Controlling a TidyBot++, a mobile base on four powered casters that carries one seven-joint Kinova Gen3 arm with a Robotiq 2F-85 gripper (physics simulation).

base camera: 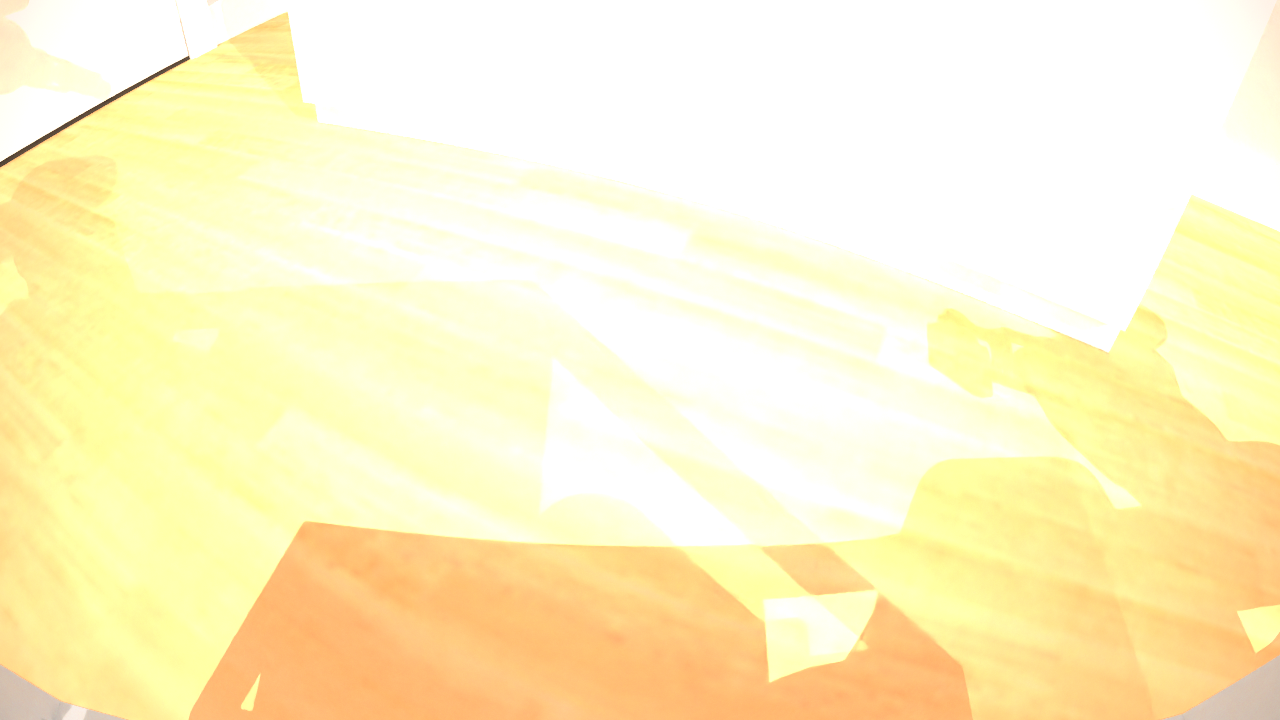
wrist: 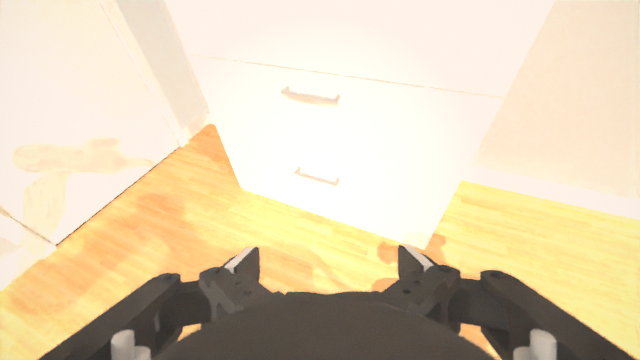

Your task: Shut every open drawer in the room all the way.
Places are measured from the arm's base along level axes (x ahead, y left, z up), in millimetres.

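Pixels of known places: gripper, between the fingertips: (wrist: 328,261).
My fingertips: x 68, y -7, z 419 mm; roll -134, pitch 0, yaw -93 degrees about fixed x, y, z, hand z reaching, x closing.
Behind a point stands the place of what it marks.
A white cabinet (base camera: 716,107) @(x 641, y -67, z -287 mm) (wrist: 380,135) @(x 579, y -189, z 134 mm) stands ahead, overexposed in both views. In the wrist view its front is seen from above, with a thin seam across the upper part. Below the seam are an upper handle (wrist: 311,96) @(x 637, y 2, z 237 mm) and a lower handle (wrist: 317,177) @(x 641, y 2, z -84 mm), one under the other. The front looks flat, with no drawer seen standing out; the seam between the two handles is lost in glare, and the cabinet's top is out of view. My gripper (wrist: 328,261) @(x 68, y -7, z 419 mm) is open and empty, apart from the cabinet, with wood floor showing between its fingertips.
A pale door (wrist: 75,100) @(x 1026, y 1017, z 92 mm) stands at the left, with a grey wall strip (wrist: 162,60) @(x 1475, y 826, z 82 mm) beside it. A beige wall (wrist: 570,90) @(x 798, y -923, z 116 mm) with a white baseboard (wrist: 560,192) @(x 695, y -1110, z -339 mm) is at the right. Wood floor (base camera: 179,376) @(x 444, y 359, z -396 mm) (wrist: 210,220) @(x 709, y 530, z -396 mm) carries shadows of the robot.
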